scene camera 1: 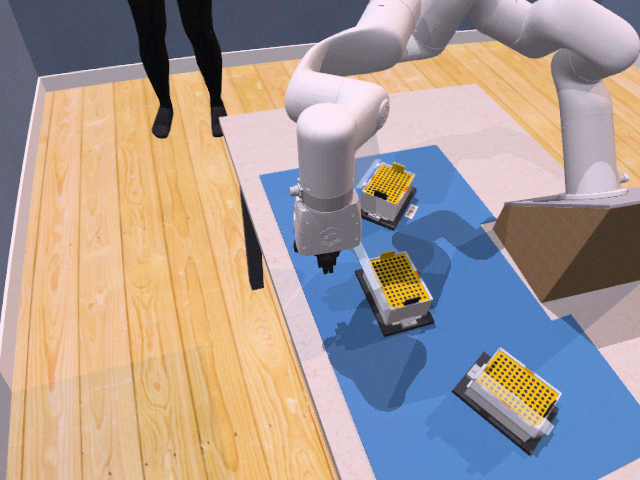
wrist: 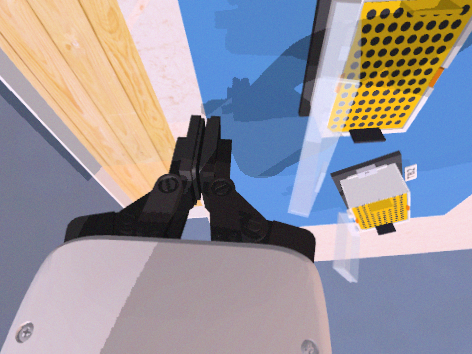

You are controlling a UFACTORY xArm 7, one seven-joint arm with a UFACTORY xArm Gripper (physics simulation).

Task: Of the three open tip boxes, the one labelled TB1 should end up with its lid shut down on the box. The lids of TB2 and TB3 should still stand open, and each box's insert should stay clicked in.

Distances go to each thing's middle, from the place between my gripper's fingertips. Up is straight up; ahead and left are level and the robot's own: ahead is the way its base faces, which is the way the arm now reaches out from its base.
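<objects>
The yellow insert (scene camera 1: 534,393) has my hand 6 cm above it, and my hand's also 23 cm past it and 28 cm to the right of it.
</objects>
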